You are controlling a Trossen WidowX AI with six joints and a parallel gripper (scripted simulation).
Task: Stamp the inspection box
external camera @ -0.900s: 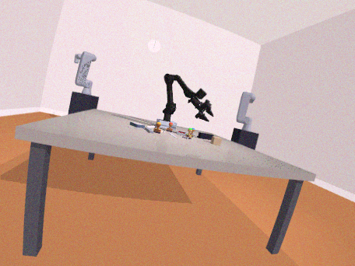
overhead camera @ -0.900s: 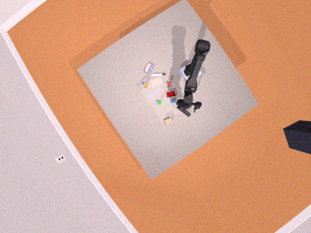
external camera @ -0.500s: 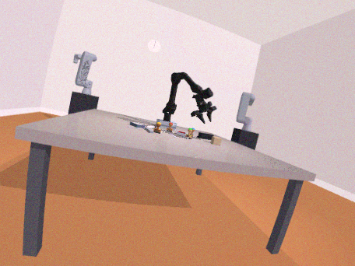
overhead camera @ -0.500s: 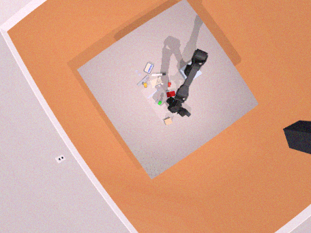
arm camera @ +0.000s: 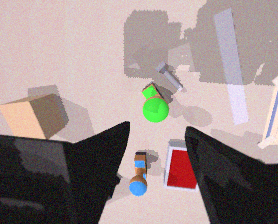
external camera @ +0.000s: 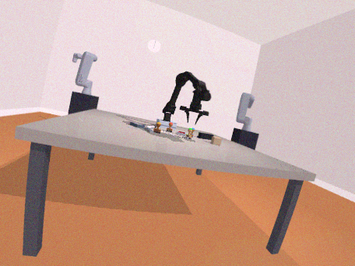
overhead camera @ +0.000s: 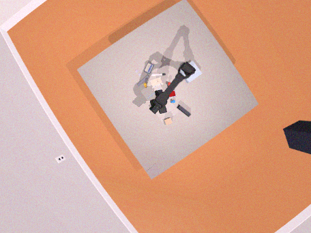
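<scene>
My gripper tip is now 7 cm above the green-topped PASS stamp. From my gripper tip the other things lie so: red ink pad 12 cm behind, 3 cm to the right, 9 cm below; blue-knobbed stamp 11 cm behind, 4 cm to the left, 7 cm below; small grey piece 4 cm ahead, 2 cm to the right, 9 cm below.
</scene>
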